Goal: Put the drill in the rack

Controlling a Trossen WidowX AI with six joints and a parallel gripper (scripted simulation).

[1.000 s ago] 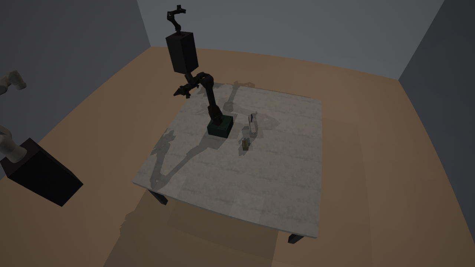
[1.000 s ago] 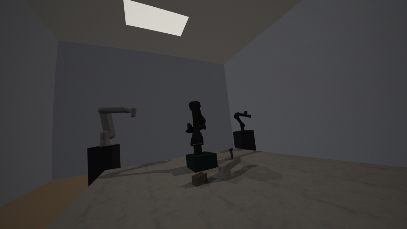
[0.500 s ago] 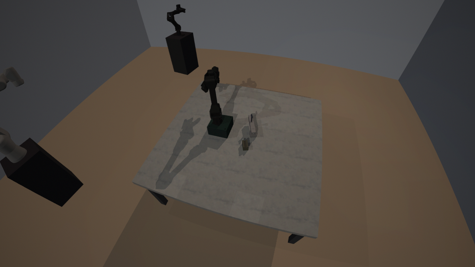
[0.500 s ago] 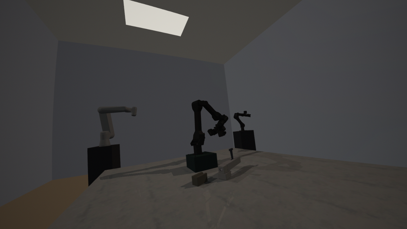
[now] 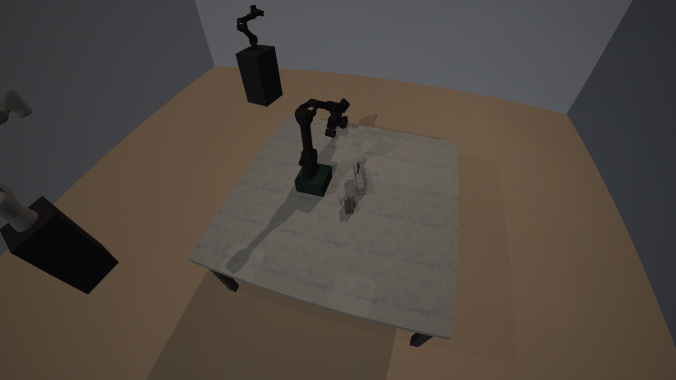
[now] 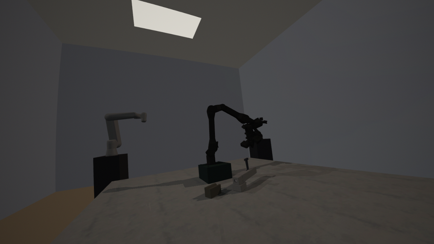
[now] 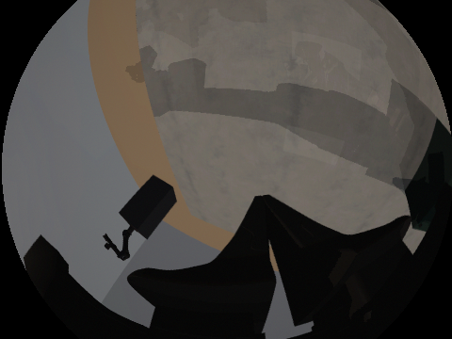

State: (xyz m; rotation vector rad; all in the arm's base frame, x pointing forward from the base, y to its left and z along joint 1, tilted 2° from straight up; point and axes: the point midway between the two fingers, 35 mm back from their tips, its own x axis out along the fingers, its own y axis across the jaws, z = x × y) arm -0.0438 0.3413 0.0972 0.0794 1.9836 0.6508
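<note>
Now: the drill 32 cm ahead of my gripper tip, 25 cm to the right of it and 10 cm below it. From my gripper tip the other things lie so: rack (34 cm ahead, 41 cm to the right, 14 cm below).
</note>
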